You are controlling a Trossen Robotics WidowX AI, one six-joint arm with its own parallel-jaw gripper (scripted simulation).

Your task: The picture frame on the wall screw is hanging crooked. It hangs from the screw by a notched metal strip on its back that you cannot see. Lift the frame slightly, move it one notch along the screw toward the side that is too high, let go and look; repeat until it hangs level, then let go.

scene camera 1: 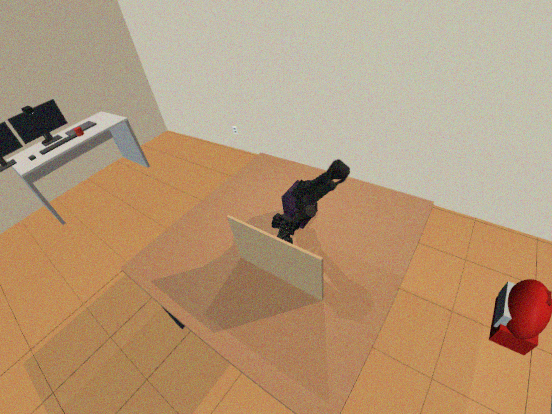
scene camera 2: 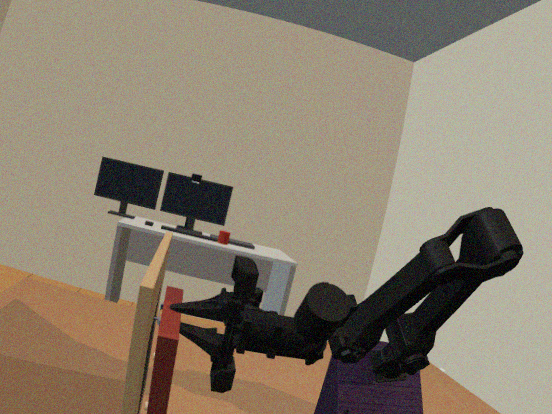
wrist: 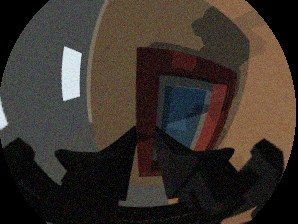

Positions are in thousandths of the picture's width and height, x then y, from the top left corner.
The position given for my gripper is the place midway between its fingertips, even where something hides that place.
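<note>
A wall panel (scene camera 1: 550,651) is visible, also in the wrist view as the panel (wrist: 381,355). A picture frame (wrist: 636,435) is present; scene camera 1 misses the picture frame, hidden by the wall panel. The frame is carried by my gripper (scene camera 2: 305,760), which the wrist view shows too, with the gripper (wrist: 488,578).
</note>
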